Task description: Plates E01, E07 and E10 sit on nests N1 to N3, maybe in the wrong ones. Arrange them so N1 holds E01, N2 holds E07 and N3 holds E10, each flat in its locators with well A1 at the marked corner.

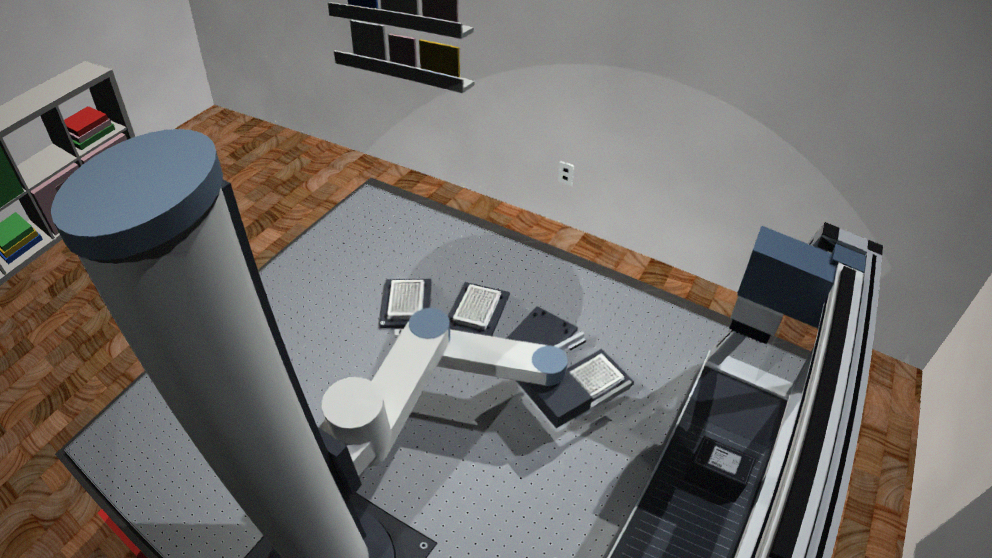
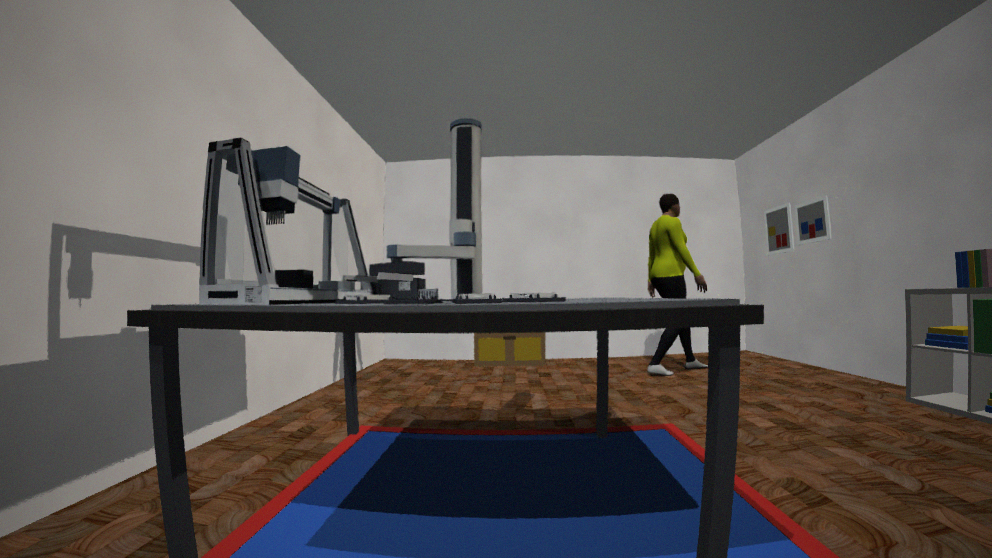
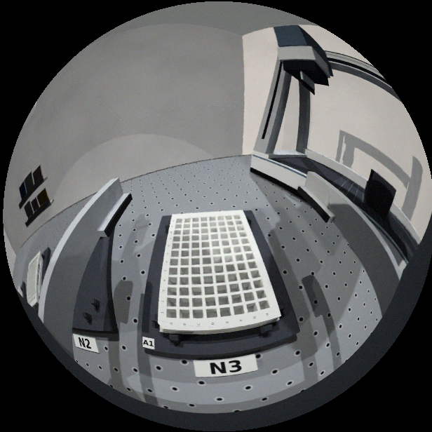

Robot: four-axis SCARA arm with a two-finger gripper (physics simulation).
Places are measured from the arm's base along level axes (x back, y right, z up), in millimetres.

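Pixels of known places: gripper, fingertip midpoint: (image 1: 605, 359) (image 2: 360, 276).
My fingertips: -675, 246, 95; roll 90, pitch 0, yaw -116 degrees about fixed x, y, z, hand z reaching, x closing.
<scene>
Behind a point stands the place of what it marks, as x, y, z.
My gripper (image 1: 595, 371) @(-675, 246, 95) (image 2: 396, 277) (image 3: 217, 178) is open and empty above nest N3 (image 1: 622, 378) @(-692, 290, 33) (image 3: 287, 330), a finger on each side of its white plate (image 1: 597, 374) @(-670, 236, 38) (image 3: 215, 265). That plate looks flat, well A1 at the near-left corner by the A1 mark; its code is not readable. Nest N2 (image 1: 539, 326) @(-742, 46, 25) (image 3: 92, 280) is bare, its locators showing. A plate (image 1: 478, 305) @(-715, -111, 37) (image 3: 33, 277) sits on the OUT nest (image 1: 497, 312) @(-729, -65, 25), left of N2. Another plate (image 1: 406, 298) @(-641, -280, 36) sits on nest N1 at the far left. Their codes are not readable.
A gantry machine (image 1: 783, 277) @(-698, 535, 470) (image 2: 274, 173) @(-778, 502, 415) (image 3: 300, 55) stands right of N3, with a black box (image 1: 721, 461) @(-524, 569, 133) (image 2: 294, 278) @(-565, 551, 101) (image 3: 380, 190) on its deck. The arm's column (image 1: 208, 347) @(25, 70, 739) (image 2: 465, 208) @(-77, -7, 440) stands at the opposite side. A person (image 2: 667, 242) is beyond the bench.
</scene>
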